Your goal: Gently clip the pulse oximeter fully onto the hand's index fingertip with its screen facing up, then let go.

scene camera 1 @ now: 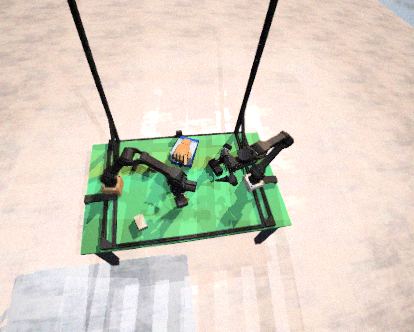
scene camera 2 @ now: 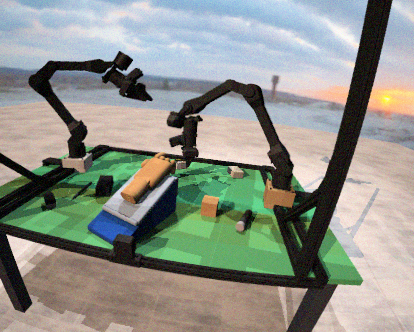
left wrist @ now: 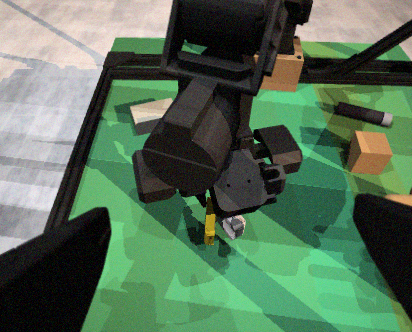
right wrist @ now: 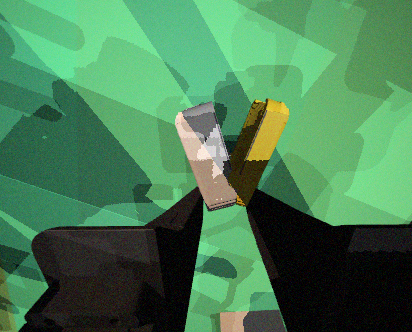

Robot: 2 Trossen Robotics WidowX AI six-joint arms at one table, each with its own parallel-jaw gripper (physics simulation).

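Frame: origin at the left arm's base, x ahead, y left, z up, level; metres.
Seen in the pictures: left gripper, between the fingertips: (scene camera 1: pixel 213 173) (scene camera 2: pixel 149 100) (left wrist: pixel 232 213); right gripper, between the fingertips: (scene camera 1: pixel 177 198) (scene camera 2: pixel 187 165) (right wrist: pixel 223 192); left arm's base, origin of its link: (scene camera 1: pixel 254 179) (scene camera 2: pixel 77 155); right arm's base, origin of its link: (scene camera 1: pixel 111 182) (scene camera 2: pixel 280 186).
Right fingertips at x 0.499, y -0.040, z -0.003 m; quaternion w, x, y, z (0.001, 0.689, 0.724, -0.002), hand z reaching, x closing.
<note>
Offsets run from my right fingertips to a thing's top centre.
My right gripper (scene camera 1: pixel 181 199) (scene camera 2: pixel 188 161) (right wrist: pixel 223 192) points down and is shut on the pulse oximeter {0.004 m right, 0.030 m back, 0.021 m up} (scene camera 2: pixel 180 165) (left wrist: pixel 224 226) (right wrist: pixel 231 151). It grips the hinge end, and the oximeter's grey jaw and yellow jaw stand spread in a V. It hangs low over the green table. The orange hand (scene camera 1: pixel 183 151) (scene camera 2: pixel 149 175) lies on a grey and blue sloped stand (scene camera 1: pixel 194 142) (scene camera 2: pixel 156 207), fingers toward the table's middle. In scene camera 1 the oximeter is well short of the fingertips. My left gripper (scene camera 1: pixel 223 173) (scene camera 2: pixel 144 95) is open and empty, held high to the side.
A beige block {0.057 m left, 0.237 m ahead, 0.026 m down} (scene camera 1: pixel 140 221) (scene camera 2: pixel 236 171) (left wrist: pixel 150 112), an orange cube {0.284 m right, 0.065 m ahead, 0.006 m down} (scene camera 2: pixel 209 205) (left wrist: pixel 361 156) and a dark cylinder {0.344 m right, 0.172 m ahead, 0.029 m down} (scene camera 2: pixel 244 221) (left wrist: pixel 353 112) lie on the table. A black block {0.152 m right, 0.316 m back, 0.021 m down} (scene camera 2: pixel 104 185) stands near the left arm's base. Black frame rails and posts (scene camera 1: pixel 252 76) edge the table.
</note>
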